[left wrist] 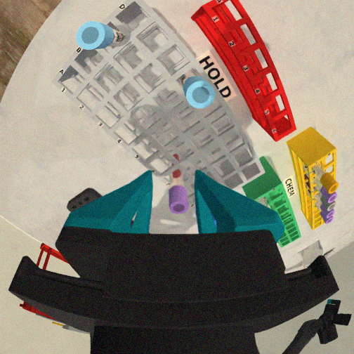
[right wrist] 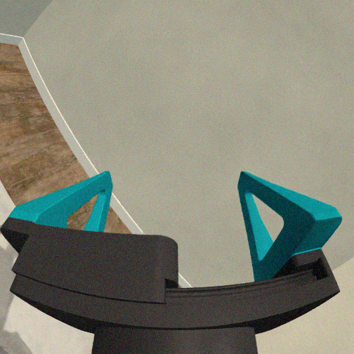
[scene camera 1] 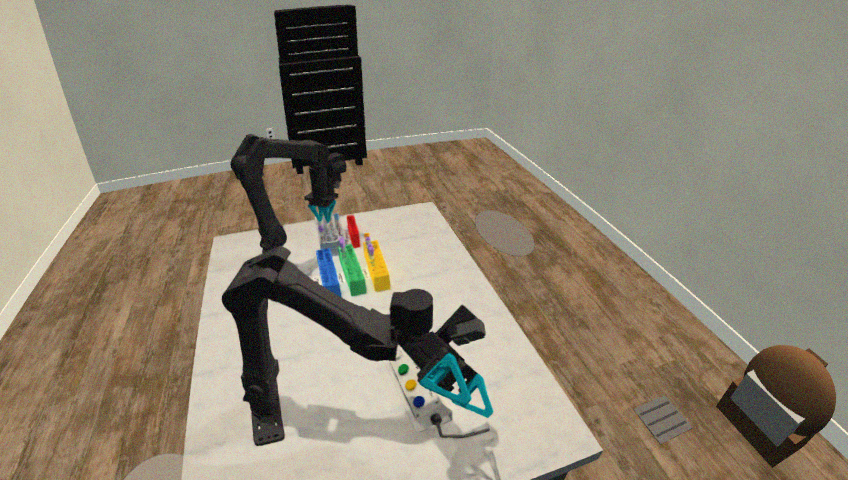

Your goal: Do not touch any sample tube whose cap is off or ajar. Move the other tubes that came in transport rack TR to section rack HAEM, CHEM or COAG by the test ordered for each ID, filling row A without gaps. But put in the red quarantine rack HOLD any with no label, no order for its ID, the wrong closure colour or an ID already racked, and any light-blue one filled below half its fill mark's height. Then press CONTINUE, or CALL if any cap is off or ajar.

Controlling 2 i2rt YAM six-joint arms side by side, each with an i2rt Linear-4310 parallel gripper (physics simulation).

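Places are measured from the left arm's base along level axes (x ahead, y right, z down), in metres.
Where they show: left gripper, fingertip midpoint: (scene camera 1: 324, 221); right gripper, fingertip midpoint: (scene camera 1: 480, 409); right arm's base at its link origin: (scene camera 1: 266, 408).
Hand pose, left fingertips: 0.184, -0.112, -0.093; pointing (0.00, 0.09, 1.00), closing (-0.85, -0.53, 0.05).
Note:
Each offset is from my left fingertips to the top centre of the thing, as dx, dy, dz. "*": to the spot under its first point.
Transport rack TR {+0.014, -0.017, +0.036} (scene camera 1: 329, 245) (left wrist: 149, 12) is grey and translucent. In the left wrist view one light-blue-capped tube (left wrist: 95, 35) stands near its numbered-1 end, another light-blue-capped tube (left wrist: 200, 92) on its HOLD side. My left gripper (scene camera 1: 321, 218) (left wrist: 173, 177) is partly open and empty above the rack. A purple-capped tube (left wrist: 178, 198) shows between its fingers, lower down, ungripped. The red HOLD rack {+0.098, -0.022, +0.036} (scene camera 1: 353, 230) (left wrist: 202, 17) shows no tube. The yellow rack {+0.157, +0.200, +0.036} (scene camera 1: 381, 282) (left wrist: 312, 142) holds several tubes. My right gripper (scene camera 1: 479, 408) (right wrist: 174, 178) is wide open and empty. Tube labels are unreadable.
A green rack {+0.076, +0.208, +0.036} (scene camera 1: 357, 285) (left wrist: 262, 175) and blue rack {* +0.014, +0.313, +0.043} (scene camera 1: 332, 286) stand left of the yellow one. A CHEM label (left wrist: 288, 188) lies between green and yellow. A box with a green button {* +0.167, +0.679, +0.024} (scene camera 1: 403, 369), yellow button {* +0.175, +0.726, +0.024} (scene camera 1: 410, 384) and blue button {* +0.184, +0.776, +0.024} (scene camera 1: 418, 401) sits beside my right gripper.

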